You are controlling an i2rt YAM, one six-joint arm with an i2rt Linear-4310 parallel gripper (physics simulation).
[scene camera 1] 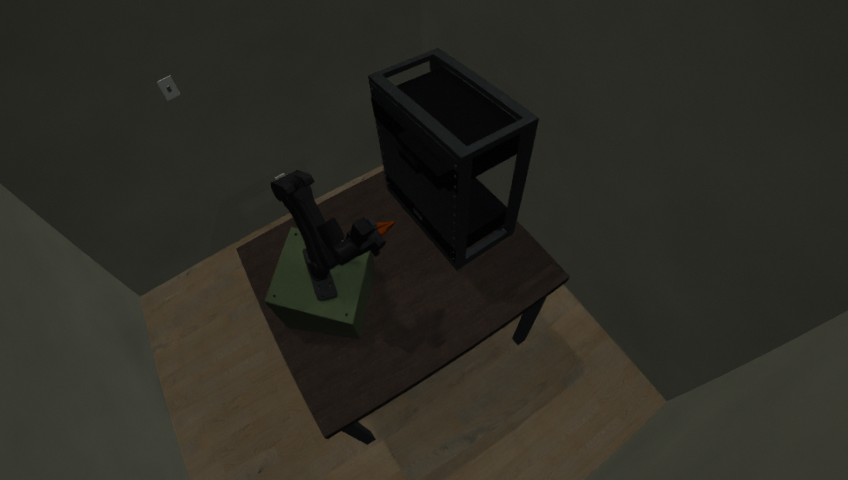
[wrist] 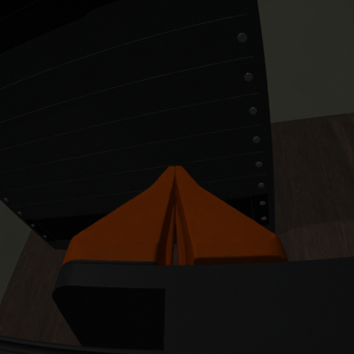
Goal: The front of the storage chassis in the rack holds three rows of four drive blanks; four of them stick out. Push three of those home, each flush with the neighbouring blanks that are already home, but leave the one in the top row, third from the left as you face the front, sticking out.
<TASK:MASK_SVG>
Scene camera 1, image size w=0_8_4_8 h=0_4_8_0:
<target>dark rack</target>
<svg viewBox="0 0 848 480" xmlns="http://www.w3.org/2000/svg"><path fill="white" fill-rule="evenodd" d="M437 48L368 76L387 189L458 271L473 259L513 235L539 118L480 75ZM517 154L508 206L506 207L476 176ZM430 61L429 73L397 86L387 79L390 76Z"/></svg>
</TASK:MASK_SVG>
